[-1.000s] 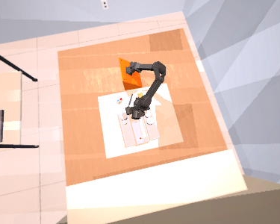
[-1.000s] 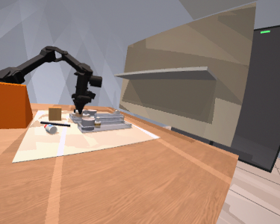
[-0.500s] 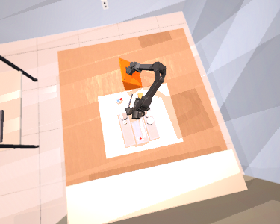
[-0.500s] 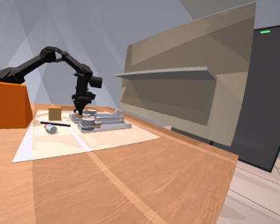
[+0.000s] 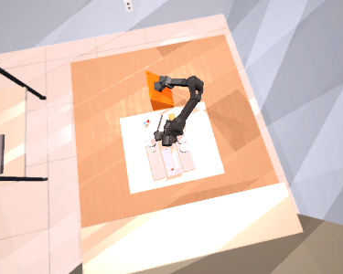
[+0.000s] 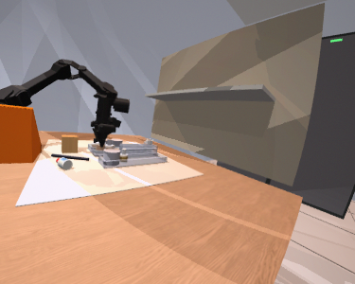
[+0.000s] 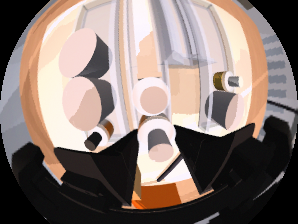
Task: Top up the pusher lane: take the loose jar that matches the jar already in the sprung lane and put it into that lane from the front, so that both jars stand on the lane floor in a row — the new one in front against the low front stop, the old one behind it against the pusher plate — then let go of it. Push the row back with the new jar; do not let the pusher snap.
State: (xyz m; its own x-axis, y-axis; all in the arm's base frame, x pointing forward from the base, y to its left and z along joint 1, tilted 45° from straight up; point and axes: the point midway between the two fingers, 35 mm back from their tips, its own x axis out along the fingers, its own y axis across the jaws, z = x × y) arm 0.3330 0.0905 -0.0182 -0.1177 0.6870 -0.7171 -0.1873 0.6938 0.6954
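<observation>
Now: gripper tip 130 mm past the brown box, 40 mm to the right of it and 10 mm above it. Also, from my gripper tip: jar (150 mm to the right, 120 mm behind, 20 mm below); black pen (110 mm behind, 60 mm to the right, 30 mm below); shelf panel (500 mm ahead, 330 mm above, 70 mm to the left).
</observation>
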